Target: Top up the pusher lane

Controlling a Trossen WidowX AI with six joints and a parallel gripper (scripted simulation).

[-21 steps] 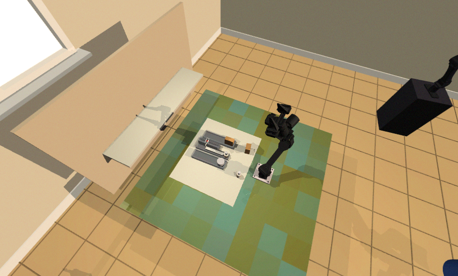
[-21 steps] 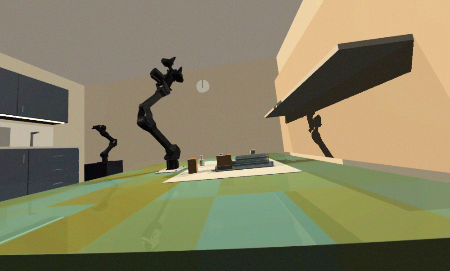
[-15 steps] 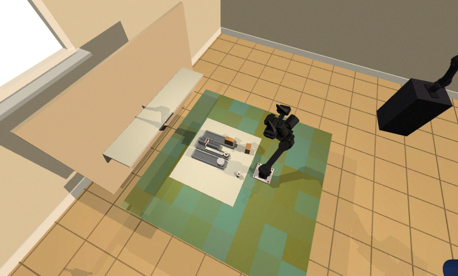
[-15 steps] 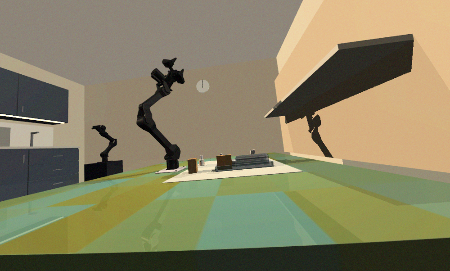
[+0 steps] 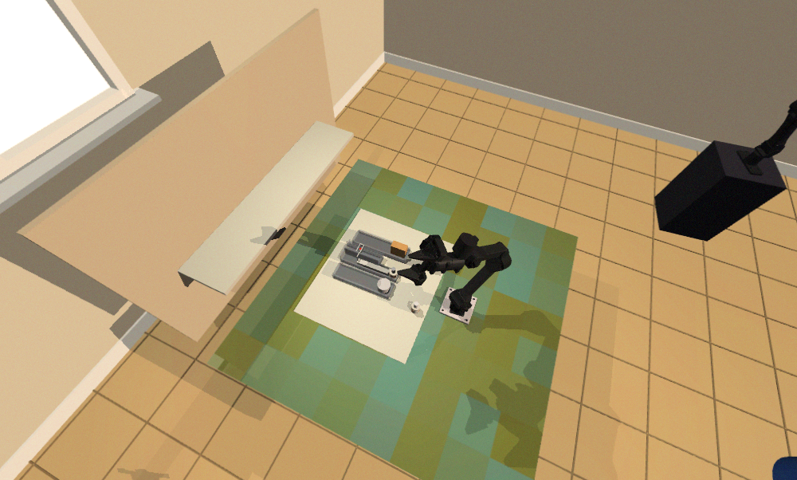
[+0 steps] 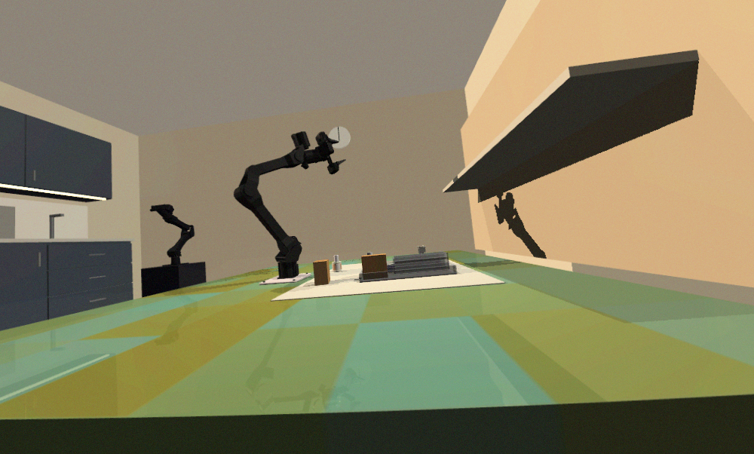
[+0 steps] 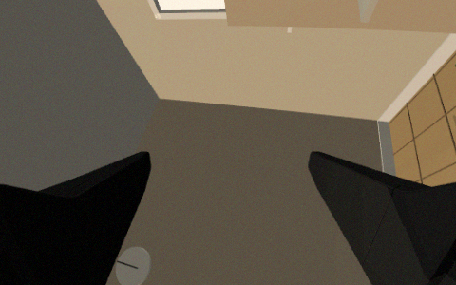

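My gripper tip is 11 cm short of the wide grey cylinder, 16 cm to the left of it and 54 cm above it. Also, from my gripper tip: wall shelf: 60 cm ahead, 28 cm to the right, 21 cm below; lane rack: 23 cm ahead, 28 cm to the right, 55 cm below; brown box: 10 cm ahead, 36 cm to the right, 53 cm below.
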